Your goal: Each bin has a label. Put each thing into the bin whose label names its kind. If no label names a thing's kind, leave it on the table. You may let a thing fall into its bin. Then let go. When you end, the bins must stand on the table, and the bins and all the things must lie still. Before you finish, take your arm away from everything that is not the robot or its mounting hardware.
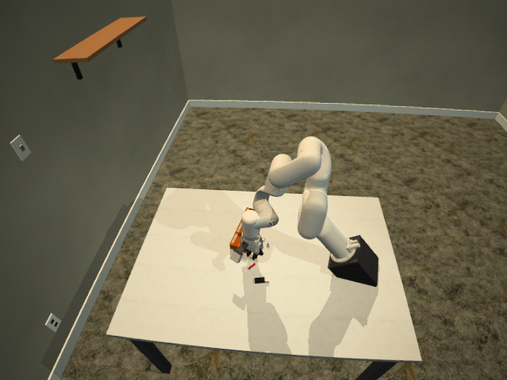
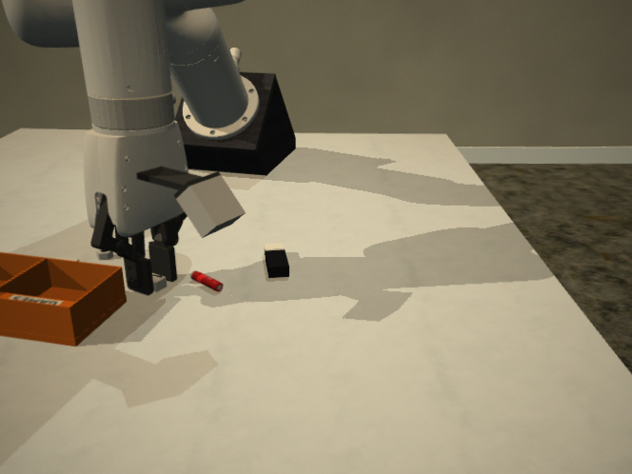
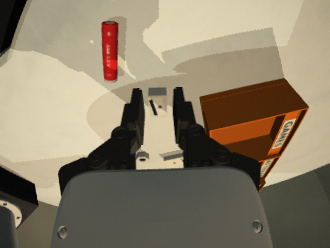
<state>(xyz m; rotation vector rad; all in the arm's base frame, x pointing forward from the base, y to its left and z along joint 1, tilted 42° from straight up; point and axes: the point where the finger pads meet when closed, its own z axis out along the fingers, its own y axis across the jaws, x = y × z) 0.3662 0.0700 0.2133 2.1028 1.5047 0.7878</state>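
Right now the red battery is 10 mm behind my hand, 50 mm to the left of it and 20 mm below it. From my hand the other things lie so: white domino 120 mm to the right, 20 mm below; then grey ribbed block 10 mm below; then grey nut 60 mm behind, 90 mm to the right, 20 mm below.
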